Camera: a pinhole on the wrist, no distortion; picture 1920 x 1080 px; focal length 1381.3 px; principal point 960.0 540.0 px. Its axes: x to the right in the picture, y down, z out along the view. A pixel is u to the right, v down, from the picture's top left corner.
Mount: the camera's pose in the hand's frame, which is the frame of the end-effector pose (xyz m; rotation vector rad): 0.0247 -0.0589 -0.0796 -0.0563 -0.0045 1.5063
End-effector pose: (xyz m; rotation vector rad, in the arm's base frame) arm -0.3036 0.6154 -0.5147 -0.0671 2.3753 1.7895
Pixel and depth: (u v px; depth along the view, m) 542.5 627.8 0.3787
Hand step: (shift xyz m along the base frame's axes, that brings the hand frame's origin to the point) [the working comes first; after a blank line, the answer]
In the camera's frame: -0.1145 0.0241 0.3787

0.0741 0.2428 -0.2278
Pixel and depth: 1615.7 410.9 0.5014
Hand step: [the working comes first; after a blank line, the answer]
In the camera's frame: 0.2380 -0.0469 0.5014

-0.0491 0.4563 0.0613
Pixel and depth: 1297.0 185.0 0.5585
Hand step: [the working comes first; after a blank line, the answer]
In the camera's frame: 0.1363 -0.1435 0.5585

-0.1143 0.4937 -0.0702
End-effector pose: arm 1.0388 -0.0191 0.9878 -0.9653 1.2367 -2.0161
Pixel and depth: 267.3 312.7 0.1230
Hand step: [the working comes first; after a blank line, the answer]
In the camera's frame: -0.0617 -0.0202 0.1230

0.0048 -0.0032 0.1311
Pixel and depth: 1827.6 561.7 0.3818
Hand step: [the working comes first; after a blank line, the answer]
In the camera's frame: 0.2398 0.0060 0.3818

0.2478 -0.2376 -0.0801
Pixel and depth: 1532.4 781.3 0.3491
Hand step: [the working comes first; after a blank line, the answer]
In the camera's frame: 0.1447 0.0610 0.3491

0.2466 -0.1385 -0.0223
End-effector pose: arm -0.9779 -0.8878 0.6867 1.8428 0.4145 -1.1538
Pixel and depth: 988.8 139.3 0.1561
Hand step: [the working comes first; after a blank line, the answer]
In the camera's frame: 0.0033 -0.0453 0.1561

-0.0452 -0.0461 -0.0941
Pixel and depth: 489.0 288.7 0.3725
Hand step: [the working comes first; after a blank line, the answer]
In the camera's frame: -0.1270 -0.0678 0.3725

-0.2452 -0.1617 -0.1986
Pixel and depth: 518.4 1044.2 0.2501
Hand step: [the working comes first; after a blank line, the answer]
In the camera's frame: -0.0800 0.0913 0.2501

-0.2161 -0.0580 -0.0229
